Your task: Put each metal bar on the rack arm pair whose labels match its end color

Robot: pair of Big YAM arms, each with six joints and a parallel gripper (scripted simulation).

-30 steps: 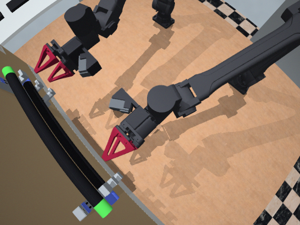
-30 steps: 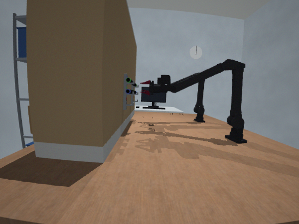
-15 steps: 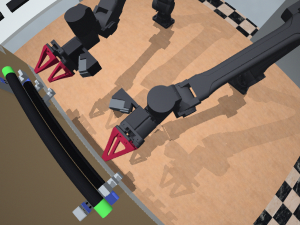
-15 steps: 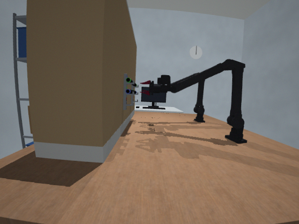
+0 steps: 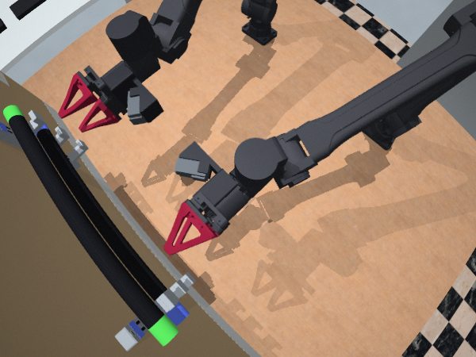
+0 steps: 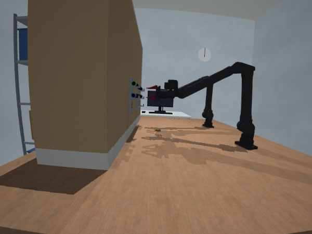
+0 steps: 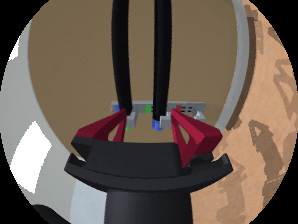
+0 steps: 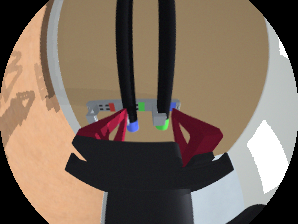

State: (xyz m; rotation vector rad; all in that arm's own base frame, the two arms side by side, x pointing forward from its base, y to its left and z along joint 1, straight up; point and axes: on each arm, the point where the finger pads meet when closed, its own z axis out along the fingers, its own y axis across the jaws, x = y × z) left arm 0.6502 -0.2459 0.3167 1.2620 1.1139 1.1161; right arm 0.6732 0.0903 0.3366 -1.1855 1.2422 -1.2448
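Now: the blue-ended bar 8 cm ahead of my right hand, 15 cm to the left of it and 4 cm below it. The rest, counted from my right hand: brown wall 27 cm ahead, 17 cm to the left, 11 cm above; then green-ended bar 8 cm ahead, 15 cm to the left, 3 cm above.
The blue-ended bar is 80 mm ahead of my left hand, 160 mm to the right of it and 20 mm below it. From my left hand the other things lie so: brown wall: 270 mm ahead, 140 mm to the right, 130 mm above; then green-ended bar: 80 mm ahead, 150 mm to the right, 50 mm above.
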